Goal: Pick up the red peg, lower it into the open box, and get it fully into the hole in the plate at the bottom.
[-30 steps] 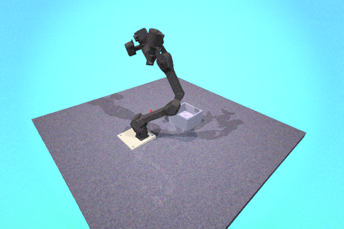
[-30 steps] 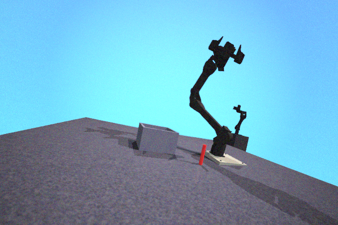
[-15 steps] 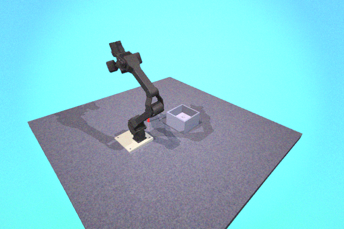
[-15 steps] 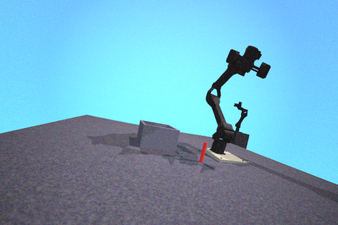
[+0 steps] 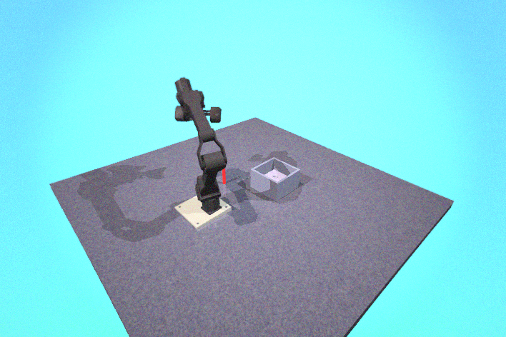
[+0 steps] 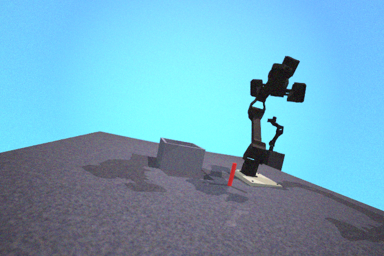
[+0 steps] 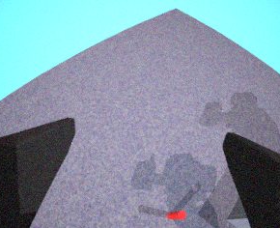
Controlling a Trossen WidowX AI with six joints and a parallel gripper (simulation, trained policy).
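The red peg lies 3 cm ahead of my gripper tip, 9 cm to the right of it and 27 cm below it. From my gripper tip the other things lie so: grey box (18 cm ahead, 27 cm to the right, 28 cm below).
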